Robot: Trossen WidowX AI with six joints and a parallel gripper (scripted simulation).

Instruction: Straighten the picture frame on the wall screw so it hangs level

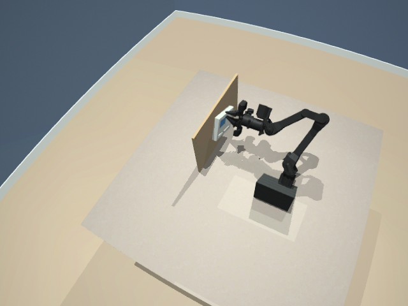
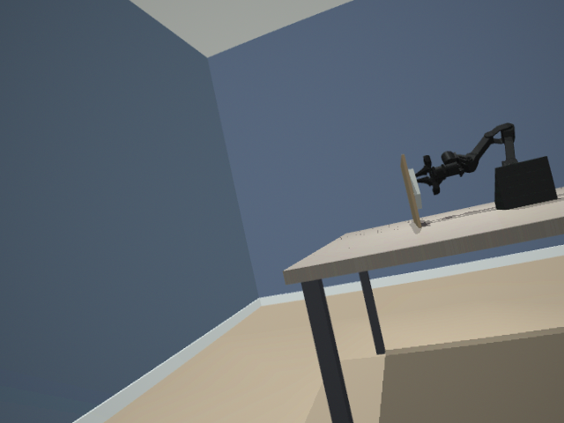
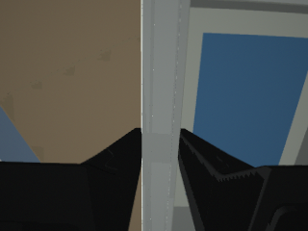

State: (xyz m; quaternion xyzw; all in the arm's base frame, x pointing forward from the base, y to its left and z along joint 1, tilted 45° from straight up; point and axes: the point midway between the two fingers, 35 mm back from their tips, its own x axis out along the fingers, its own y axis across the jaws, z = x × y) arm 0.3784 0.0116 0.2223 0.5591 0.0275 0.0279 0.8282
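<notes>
The picture frame is 10 mm ahead of my gripper tip, 20 mm to the left of it and 50 mm below it. The rest, counted from my gripper tip: board: 20 mm ahead, 30 mm to the left, 60 mm below.
</notes>
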